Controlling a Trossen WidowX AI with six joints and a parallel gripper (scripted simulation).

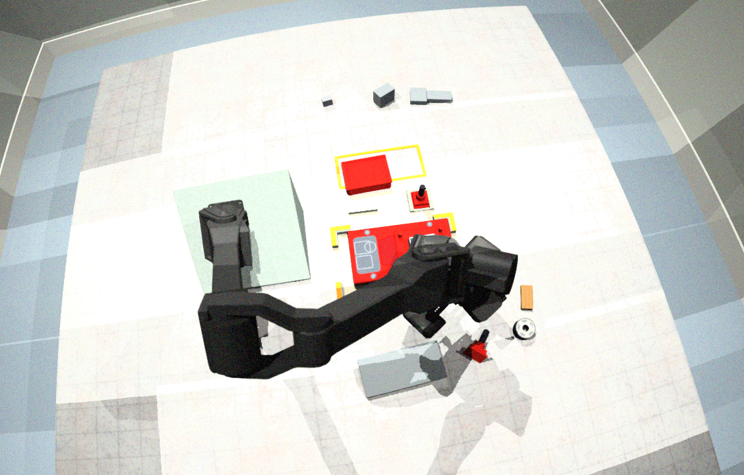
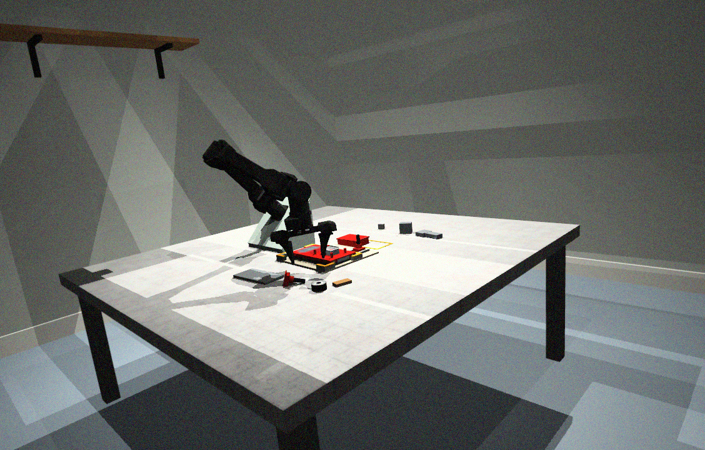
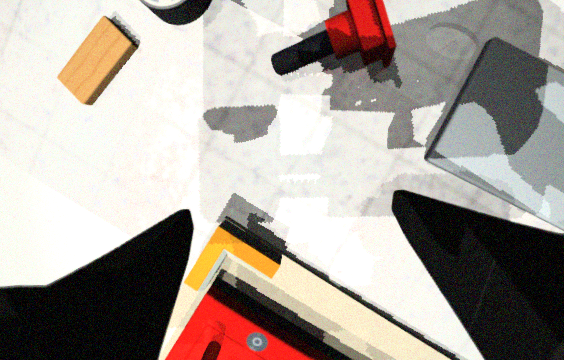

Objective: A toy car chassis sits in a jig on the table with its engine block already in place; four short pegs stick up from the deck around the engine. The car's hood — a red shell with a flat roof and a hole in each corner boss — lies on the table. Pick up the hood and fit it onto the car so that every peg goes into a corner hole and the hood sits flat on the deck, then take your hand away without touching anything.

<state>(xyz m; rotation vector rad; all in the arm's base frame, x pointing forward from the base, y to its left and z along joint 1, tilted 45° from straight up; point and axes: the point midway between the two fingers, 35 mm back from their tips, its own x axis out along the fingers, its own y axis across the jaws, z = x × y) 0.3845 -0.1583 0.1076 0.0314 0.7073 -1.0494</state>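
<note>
My gripper tip is now 130 mm to the right of the grey engine block, 50 mm past it and 20 mm above it. The rest, counted from my gripper tip: red hood 310 mm to the left, 130 mm behind, 30 mm below; wooden block 140 mm ahead, 40 mm below.
</note>
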